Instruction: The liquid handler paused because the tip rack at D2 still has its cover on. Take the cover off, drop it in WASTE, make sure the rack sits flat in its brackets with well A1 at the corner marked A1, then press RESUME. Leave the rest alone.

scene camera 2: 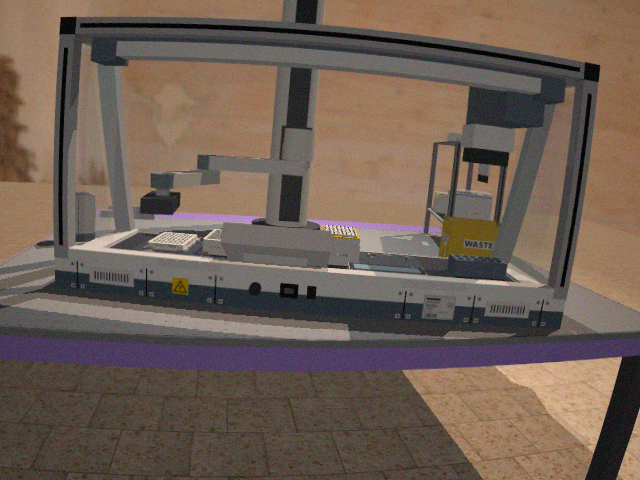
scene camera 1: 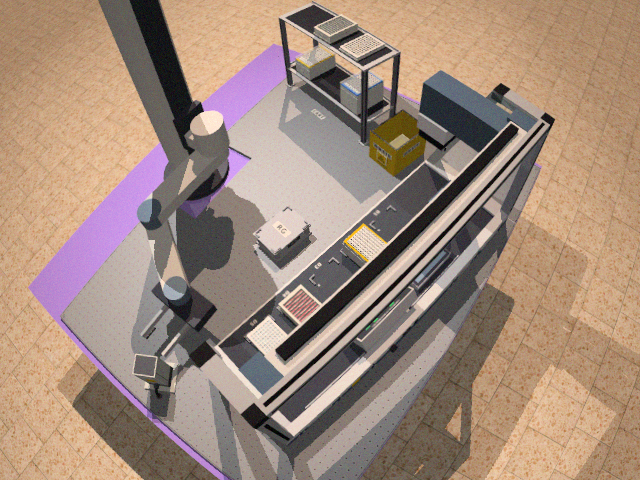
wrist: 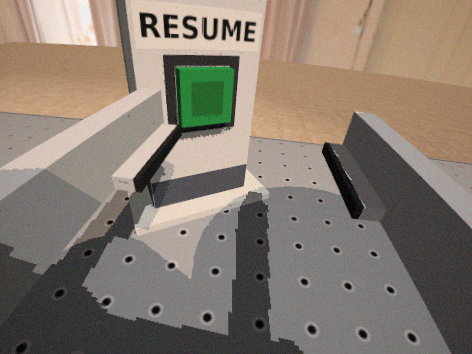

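My gripper is open and empty, low in front of the RESUME post. The green RESUME button faces the wrist camera; the left finger reaches close to its lower left edge, and contact cannot be told. The yellow-edged tip rack sits at D2 with its tip grid uncovered and looks level. Its A1 corner mark is too small to read. The yellow WASTE bin holds a pale piece, perhaps the cover.
A box marked RG stands on the bench. A red-striped plate and a white rack sit at D4 and D5. The handler's frame is beside the gripper. A shelf unit stands at the back.
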